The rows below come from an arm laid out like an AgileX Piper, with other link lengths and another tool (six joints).
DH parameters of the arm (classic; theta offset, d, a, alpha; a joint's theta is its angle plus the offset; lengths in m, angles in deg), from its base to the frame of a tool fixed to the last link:
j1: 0 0.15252 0 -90
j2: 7.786 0 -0.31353 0
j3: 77.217 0 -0.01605 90
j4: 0 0.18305 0 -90
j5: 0 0 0 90
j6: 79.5 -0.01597 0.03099 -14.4
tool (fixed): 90 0.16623 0 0
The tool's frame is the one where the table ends.
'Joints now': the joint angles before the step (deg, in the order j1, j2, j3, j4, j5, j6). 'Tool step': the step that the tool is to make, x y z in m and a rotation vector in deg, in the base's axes. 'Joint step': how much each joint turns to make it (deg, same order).
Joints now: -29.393, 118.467, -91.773, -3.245, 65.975, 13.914
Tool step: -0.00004, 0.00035, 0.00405, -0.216, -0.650, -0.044
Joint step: -0.001, -0.544, 0.000, 0.138, -0.129, -0.001
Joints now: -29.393, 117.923, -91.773, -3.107, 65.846, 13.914
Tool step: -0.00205, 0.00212, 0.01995, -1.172, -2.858, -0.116
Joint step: 0.000, -2.804, 0.139, 0.398, -0.401, 0.000
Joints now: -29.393, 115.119, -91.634, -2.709, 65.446, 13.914
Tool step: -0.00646, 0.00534, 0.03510, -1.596, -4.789, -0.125
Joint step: -0.120, -4.930, 0.002, 1.048, -0.037, -0.286
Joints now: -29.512, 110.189, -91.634, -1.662, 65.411, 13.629
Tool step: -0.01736, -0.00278, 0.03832, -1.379, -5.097, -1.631
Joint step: -2.235, -5.608, -0.002, 1.663, 0.509, -0.946
